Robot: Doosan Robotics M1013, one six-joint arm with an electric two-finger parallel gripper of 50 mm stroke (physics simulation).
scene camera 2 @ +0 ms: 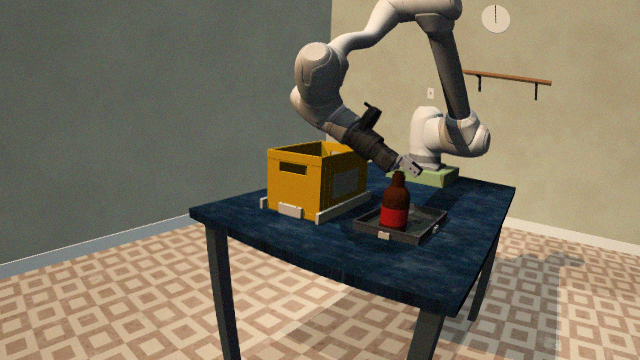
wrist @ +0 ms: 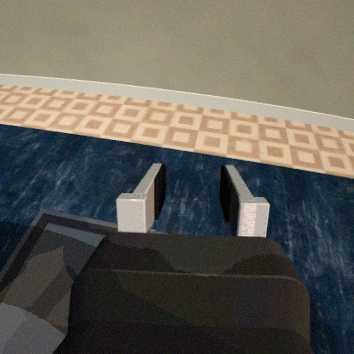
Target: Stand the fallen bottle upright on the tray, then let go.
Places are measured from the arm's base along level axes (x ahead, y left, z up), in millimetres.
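Pixels of known places: gripper, fingertip midpoint: (scene camera 2: pixel 419 173) (wrist: pixel 192 180); arm's base, origin of the base link: (scene camera 2: pixel 424 166).
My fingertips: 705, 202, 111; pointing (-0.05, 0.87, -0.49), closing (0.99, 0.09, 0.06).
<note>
For each thing: its top centre in the pictures, then the offset to it from my fingertips, as dx, dy, dz. Level surfaces: height alone.
- dark brown bottle, middle of its top: (scene camera 2: pixel 399 171) +16, -52, -1
- grey tray, middle of its top: (wrist: pixel 111 312) (scene camera 2: pixel 405 215) -57, -47, -136
- yellow crate, middle of its top: (scene camera 2: pixel 321 147) -58, -337, +13
- dark blue table, its level: dz -162
A dark brown bottle (scene camera 2: pixel 395 201) with a red label stands upright on the grey tray (scene camera 2: pixel 423 236) (wrist: pixel 30 227), near its front left side. The bottle does not show in the wrist view. My gripper (scene camera 2: pixel 418 172) (wrist: pixel 192 180) is open, with no bottle between its fingers. In the scene view its fingertips are beside and slightly above the bottle's neck, tilted down to the right. In the wrist view part of the tray is hidden behind the dark gripper body.
A yellow crate (scene camera 2: pixel 294 185) stands left of the tray on the dark blue table (scene camera 2: pixel 320 245), with pale low blocks (scene camera 2: pixel 290 210) around its foot. The arm's green base plate (scene camera 2: pixel 443 176) is at the back of the table.
</note>
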